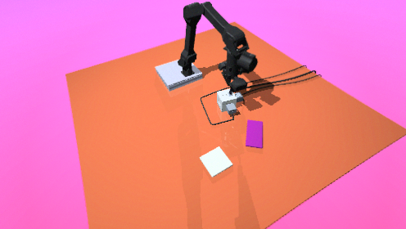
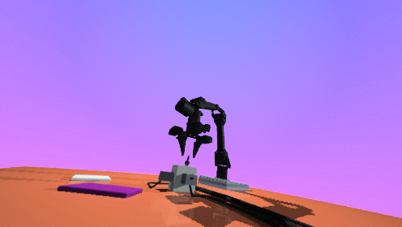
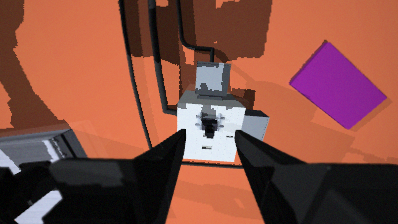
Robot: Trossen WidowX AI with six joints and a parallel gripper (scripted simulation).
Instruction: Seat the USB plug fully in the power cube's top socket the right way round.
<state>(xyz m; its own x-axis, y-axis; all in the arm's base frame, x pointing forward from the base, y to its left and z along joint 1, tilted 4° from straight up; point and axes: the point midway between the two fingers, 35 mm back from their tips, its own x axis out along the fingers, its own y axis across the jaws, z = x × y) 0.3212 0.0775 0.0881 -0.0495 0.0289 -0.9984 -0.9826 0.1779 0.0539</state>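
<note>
The dark USB plug lies 2 cm below my gripper tip. Also, from my gripper tip: white flat slab 24 cm to the right, 24 cm ahead, 10 cm below; then purple flat slab 22 cm ahead, 10 cm below, 2 cm to the right.
</note>
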